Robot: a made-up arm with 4 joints.
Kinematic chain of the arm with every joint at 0, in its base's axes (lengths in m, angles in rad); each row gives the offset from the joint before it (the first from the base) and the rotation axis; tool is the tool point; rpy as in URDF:
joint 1: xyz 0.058 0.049 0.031 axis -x
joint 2: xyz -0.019 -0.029 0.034 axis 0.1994 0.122 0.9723
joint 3: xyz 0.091 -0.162 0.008 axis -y
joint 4: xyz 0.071 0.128 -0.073 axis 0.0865 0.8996 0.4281
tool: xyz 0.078 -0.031 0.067 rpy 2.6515 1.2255 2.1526
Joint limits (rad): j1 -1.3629..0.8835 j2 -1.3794..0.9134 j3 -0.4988..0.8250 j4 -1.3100..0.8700
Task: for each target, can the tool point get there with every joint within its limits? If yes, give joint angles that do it. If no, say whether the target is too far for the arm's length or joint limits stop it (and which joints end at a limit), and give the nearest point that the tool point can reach.
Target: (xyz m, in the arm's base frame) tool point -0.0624 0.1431 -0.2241
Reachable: no: joint limits stop it (at a limit: joint 1, joint 2, joint 3, joint 4) | nearest point 0.0497 0.0418 -0.2460 | short by 0.153 m
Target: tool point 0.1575 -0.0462 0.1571
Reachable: yes | joints 0.4980 -0.3418 -0.2630 -0.9685
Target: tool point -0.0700 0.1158 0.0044
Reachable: no: joint limits stop it (at a limit: joint 1, joint 2, joint 3, joint 4) | nearest point -0.0011 0.0506 0.1852 | short by 0.204 m
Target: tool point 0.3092 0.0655 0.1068
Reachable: yes | joints -0.3488 0.4321 0.5216 0.6099
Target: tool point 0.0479 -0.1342 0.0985
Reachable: yes | joints -0.1219 -1.0708 -0.2873 -1.0976
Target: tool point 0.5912 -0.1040 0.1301
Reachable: no: too far | nearest point 0.3203 -0.0458 0.0924 | short by 0.280 m
